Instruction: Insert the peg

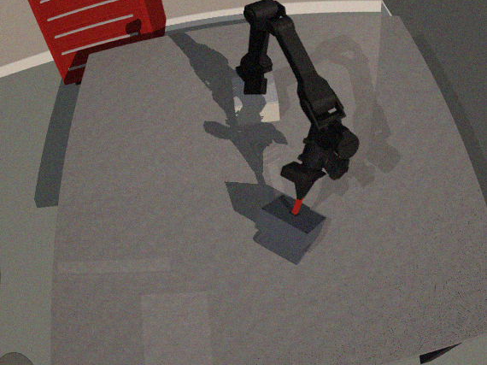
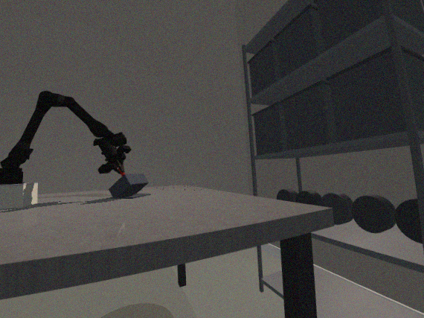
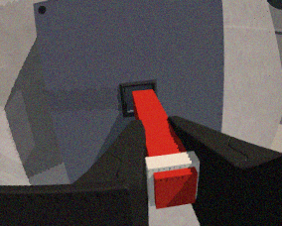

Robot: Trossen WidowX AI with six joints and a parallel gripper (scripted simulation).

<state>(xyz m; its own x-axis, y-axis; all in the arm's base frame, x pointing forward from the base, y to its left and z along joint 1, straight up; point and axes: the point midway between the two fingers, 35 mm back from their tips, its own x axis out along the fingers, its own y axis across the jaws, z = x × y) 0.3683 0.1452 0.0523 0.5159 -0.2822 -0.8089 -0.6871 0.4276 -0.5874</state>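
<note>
Right now the red square peg is 1 cm behind my gripper tip and 1 cm above it. From my gripper tip the other things lie so: sloped panel (6 cm below, 3 cm ahead, 2 cm to the right).
</note>
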